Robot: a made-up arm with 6 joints. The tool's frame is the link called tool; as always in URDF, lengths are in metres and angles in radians.
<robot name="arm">
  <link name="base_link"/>
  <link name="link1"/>
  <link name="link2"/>
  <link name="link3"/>
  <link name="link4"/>
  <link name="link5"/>
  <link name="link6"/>
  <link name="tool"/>
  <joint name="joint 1" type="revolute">
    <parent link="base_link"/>
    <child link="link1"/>
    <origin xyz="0 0 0.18" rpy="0 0 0"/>
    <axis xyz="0 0 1"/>
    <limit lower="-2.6" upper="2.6"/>
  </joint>
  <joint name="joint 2" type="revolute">
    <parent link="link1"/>
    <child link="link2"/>
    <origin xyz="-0.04 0.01 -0.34" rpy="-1.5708 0 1.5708"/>
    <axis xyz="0 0 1"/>
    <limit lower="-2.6" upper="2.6"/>
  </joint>
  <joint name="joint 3" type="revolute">
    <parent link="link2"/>
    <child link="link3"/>
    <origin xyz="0.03 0.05 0.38" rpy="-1.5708 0 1.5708"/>
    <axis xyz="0 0 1"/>
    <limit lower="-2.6" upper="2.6"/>
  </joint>
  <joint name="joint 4" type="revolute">
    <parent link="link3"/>
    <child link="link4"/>
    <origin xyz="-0.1 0.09 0.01" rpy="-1.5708 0 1.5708"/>
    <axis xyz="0 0 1"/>
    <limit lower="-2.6" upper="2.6"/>
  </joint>
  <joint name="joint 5" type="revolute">
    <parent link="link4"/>
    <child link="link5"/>
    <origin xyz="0.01 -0.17 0.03" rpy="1.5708 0 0"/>
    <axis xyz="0 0 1"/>
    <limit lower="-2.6" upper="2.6"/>
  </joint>
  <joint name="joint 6" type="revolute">
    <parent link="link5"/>
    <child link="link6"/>
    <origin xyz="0.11 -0.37 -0.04" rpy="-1.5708 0 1.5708"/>
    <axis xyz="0 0 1"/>
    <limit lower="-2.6" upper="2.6"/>
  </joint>
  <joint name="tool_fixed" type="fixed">
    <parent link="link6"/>
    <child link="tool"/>
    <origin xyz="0.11 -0.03 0.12" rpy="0 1.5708 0"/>
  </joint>
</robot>
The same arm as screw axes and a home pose.
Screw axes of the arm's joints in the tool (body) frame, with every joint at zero. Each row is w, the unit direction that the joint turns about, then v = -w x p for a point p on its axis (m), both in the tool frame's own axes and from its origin. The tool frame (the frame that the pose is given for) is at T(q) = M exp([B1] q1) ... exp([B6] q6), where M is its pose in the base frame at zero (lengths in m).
B1 = (0.000007, -0.000004, 1, 0.13, -0.33, 0)
B2 = (-1, 0.000004, 0.000007, 0, -0.18, 0.14)
B3 = (-0.000004, -1, -0.000004, 0.13, 0, 0.09)
B4 = (0.000007, -0.000004, 1, 0.16, 0, 0)
B5 = (-0.000004, -1, -0.000004, 0.26, 0, -0.01)
B6 = (-1, 0.000004, 0.000007, 0, 0.11, 0.03)
M: xyz -0.33 -0.13 -0.34 (m) rpy 0 0 0 (deg, as in URDF)
Joint limits (deg, base to tool): -148.97..148.97 -148.97..148.97 -148.97..148.97 -148.97..148.97 -148.97..148.97 -148.97..148.97

